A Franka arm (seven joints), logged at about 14 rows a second.
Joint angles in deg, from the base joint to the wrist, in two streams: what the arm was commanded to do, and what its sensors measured. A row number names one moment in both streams.
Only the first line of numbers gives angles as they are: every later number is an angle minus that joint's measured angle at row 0.
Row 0, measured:
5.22 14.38 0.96 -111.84 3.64 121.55 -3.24
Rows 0 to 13, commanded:
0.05 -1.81 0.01 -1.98 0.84 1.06 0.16
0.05 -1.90 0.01 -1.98 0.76 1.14 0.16
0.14 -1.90 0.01 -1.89 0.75 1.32 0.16
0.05 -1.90 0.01 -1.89 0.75 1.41 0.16
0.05 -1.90 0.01 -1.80 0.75 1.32 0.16
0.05 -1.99 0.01 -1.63 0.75 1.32 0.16
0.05 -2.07 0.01 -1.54 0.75 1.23 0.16
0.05 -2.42 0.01 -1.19 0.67 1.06 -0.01
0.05 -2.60 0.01 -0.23 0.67 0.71 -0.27
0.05 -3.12 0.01 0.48 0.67 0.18 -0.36
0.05 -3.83 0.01 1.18 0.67 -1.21 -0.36
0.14 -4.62 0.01 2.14 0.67 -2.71 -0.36
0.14 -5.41 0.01 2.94 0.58 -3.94 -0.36
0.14 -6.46 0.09 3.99 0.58 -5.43 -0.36
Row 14, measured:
0.09 -3.78 -0.02 2.47 0.19 -2.03 0.02
